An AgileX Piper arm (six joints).
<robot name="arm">
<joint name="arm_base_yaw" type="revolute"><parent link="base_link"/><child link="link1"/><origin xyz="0 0 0.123" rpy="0 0 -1.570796"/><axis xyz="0 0 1"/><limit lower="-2.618" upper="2.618"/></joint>
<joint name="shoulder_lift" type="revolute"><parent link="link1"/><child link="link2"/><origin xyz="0 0 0" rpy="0 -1.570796 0"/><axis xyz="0 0 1"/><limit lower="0" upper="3.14"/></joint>
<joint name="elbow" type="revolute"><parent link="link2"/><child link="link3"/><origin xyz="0.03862 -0.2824 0" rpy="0 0 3.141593"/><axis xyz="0 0 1"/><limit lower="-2.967" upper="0"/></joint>
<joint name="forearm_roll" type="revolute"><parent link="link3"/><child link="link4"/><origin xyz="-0.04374 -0.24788 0" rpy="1.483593 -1.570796 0"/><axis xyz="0 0 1"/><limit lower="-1.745" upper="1.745"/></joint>
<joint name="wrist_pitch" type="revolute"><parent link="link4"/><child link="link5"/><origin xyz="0 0 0" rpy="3.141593 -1.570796 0"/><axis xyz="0 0 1"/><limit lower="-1.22" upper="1.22"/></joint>
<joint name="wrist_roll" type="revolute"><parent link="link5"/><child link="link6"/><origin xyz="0.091 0 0" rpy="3.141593 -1.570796 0"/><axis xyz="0 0 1"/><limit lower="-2.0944" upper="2.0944"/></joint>
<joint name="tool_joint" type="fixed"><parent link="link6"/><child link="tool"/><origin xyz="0 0 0" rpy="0 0 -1.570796"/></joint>
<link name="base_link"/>
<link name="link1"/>
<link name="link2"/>
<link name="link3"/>
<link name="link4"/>
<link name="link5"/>
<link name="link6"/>
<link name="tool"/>
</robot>
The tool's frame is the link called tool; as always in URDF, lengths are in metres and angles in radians.
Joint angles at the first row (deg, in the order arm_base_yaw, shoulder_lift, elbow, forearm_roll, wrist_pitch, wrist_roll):
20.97 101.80 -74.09 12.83 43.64 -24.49
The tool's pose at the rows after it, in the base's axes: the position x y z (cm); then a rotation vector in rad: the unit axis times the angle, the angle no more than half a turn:
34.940 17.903 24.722 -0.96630 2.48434 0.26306
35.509 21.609 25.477 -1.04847 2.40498 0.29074
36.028 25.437 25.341 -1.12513 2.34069 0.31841
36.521 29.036 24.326 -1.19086 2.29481 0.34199
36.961 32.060 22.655 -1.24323 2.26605 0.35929
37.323 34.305 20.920 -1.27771 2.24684 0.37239
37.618 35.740 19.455 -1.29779 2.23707 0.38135
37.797 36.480 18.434 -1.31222 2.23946 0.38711
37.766 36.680 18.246 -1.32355 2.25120 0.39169
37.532 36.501 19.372 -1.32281 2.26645 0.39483
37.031 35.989 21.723 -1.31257 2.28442 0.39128
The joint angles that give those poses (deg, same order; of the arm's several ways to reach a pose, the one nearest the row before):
25.07 104.16 -80.26 12.83 44.35 -24.50
29.37 107.80 -86.88 12.83 44.63 -24.52
33.37 112.68 -93.75 12.84 44.80 -24.57
36.73 118.37 -100.50 12.86 44.93 -24.63
39.25 124.13 -106.51 12.93 44.94 -24.76
40.95 129.06 -111.36 13.10 44.72 -24.94
41.91 132.74 -114.82 13.33 44.53 -25.12
42.34 135.06 -116.97 13.55 44.86 -25.28
42.48 135.78 -118.06 13.67 46.13 -25.18
42.48 134.79 -118.89 13.32 48.57 -24.17
42.48 132.37 -119.79 12.29 52.31 -22.19

